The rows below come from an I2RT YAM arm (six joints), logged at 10 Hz.
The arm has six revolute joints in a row. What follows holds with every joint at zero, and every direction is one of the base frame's. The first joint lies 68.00 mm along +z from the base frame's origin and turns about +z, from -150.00 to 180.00 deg. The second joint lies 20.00 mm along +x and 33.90 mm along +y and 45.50 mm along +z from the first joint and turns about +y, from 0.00 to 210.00 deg. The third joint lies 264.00 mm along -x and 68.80 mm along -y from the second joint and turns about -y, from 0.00 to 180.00 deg. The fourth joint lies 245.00 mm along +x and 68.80 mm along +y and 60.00 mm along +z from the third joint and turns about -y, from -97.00 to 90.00 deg. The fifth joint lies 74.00 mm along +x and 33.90 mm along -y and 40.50 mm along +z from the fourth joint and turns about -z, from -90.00 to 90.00 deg. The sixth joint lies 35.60 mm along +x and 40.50 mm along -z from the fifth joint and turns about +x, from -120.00 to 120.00 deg. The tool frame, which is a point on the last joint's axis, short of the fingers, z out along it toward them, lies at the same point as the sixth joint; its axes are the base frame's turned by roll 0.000, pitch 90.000 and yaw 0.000 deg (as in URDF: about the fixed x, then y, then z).
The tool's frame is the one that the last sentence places.
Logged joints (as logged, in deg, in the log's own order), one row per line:
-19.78 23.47 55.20 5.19 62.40 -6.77
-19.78 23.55 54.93 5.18 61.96 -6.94
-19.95 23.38 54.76 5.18 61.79 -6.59
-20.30 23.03 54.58 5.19 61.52 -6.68
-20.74 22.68 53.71 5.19 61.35 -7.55
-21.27 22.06 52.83 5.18 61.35 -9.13
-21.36 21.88 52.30 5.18 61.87 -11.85
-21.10 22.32 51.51 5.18 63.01 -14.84
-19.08 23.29 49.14 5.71 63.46 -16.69
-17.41 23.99 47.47 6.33 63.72 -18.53
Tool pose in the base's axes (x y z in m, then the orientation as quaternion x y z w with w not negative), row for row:
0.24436 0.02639 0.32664 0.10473 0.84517 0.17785 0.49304
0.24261 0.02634 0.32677 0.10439 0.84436 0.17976 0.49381
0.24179 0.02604 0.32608 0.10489 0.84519 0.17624 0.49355
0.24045 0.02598 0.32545 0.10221 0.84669 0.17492 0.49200
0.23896 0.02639 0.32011 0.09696 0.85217 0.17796 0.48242
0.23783 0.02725 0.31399 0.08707 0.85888 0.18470 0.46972
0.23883 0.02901 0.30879 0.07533 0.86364 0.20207 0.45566
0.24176 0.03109 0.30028 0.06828 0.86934 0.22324 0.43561
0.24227 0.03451 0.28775 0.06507 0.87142 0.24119 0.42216
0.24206 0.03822 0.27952 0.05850 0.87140 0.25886 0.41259
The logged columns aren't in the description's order. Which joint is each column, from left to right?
Columns, left to right: joint 4, joint 6, joint 3, joint 1, joint 2, joint 5.
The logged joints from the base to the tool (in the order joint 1, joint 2, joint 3, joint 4, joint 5, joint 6), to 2 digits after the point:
5.19 62.40 55.20 -19.78 -6.77 23.47
5.18 61.96 54.93 -19.78 -6.94 23.55
5.18 61.79 54.76 -19.95 -6.59 23.38
5.19 61.52 54.58 -20.30 -6.68 23.03
5.19 61.35 53.71 -20.74 -7.55 22.68
5.18 61.35 52.83 -21.27 -9.13 22.06
5.18 61.87 52.30 -21.36 -11.85 21.88
5.18 63.01 51.51 -21.10 -14.84 22.32
5.71 63.46 49.14 -19.08 -16.69 23.29
6.33 63.72 47.47 -17.41 -18.53 23.99

